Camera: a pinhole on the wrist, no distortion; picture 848 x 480 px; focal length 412.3 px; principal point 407.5 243.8 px. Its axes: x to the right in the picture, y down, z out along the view. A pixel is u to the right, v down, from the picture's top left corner.
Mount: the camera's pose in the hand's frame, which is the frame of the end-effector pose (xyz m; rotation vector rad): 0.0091 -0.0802 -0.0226 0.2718 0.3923 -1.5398
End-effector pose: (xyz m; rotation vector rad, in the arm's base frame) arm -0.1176 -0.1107 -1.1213 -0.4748 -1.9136 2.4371
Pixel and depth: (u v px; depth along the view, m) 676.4 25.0 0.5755
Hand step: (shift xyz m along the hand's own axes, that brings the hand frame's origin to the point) -0.2564 -0.6648 0.3686
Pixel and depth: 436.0 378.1 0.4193
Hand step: 0.1766 -0.2760 0.3365
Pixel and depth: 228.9 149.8 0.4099
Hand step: -0.0511 -0.0885 0.4297
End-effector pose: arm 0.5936 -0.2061 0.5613 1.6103 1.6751 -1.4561
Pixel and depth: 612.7 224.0 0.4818
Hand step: 0.0196 -0.4970 0.3184
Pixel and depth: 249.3 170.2 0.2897
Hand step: -0.0193 -0.0988 0.2901
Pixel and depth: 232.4 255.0 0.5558
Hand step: 0.0688 -0.0929 0.5783
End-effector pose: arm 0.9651 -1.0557 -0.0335 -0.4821 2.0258 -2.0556
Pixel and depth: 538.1 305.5 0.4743
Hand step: 0.1139 -0.4104 0.3415
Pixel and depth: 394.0 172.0 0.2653
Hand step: -0.0168 -0.1821 0.2255
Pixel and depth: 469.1 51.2 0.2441
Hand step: -0.0866 -0.2160 0.1926
